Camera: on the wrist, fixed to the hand. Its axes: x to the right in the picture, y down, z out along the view.
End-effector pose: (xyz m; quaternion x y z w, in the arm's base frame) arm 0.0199 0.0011 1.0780 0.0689 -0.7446 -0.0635 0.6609
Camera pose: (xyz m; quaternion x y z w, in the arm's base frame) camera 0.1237 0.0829 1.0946 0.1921 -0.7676 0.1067 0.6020
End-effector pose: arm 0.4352 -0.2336 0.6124 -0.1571 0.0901 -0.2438 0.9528
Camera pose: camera 0.4351 -0.1870 0.4877 0.0423 0.0011 -0.2332 0.9715
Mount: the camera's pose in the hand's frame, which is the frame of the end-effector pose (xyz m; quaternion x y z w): -0.0112 0.0815 -0.1047 0.2137 -0.0395 0.0186 0.9759
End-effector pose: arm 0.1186 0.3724 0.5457 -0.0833 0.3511 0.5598 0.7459
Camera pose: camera -0.0007 0.3388 0.4971 0.1068 0.4344 0.4885 0.7492
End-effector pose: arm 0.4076 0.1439 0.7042 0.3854 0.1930 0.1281 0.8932
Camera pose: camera 0.3446 0.2612 0.7013 0.5757 0.1733 0.0852 0.7946
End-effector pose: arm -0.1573 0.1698 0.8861 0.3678 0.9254 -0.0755 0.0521
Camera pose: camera -0.0974 0.2394 0.9825 0.3843 0.8781 -0.2850 0.0102
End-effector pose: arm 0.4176 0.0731 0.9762 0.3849 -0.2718 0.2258 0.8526
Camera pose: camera 0.3911 0.2017 0.9543 0.5617 -0.2578 0.2791 0.7349
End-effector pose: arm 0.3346 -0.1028 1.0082 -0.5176 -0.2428 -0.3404 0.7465
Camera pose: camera 0.3903 -0.1792 0.9144 -0.3636 -0.3296 -0.2460 0.8359
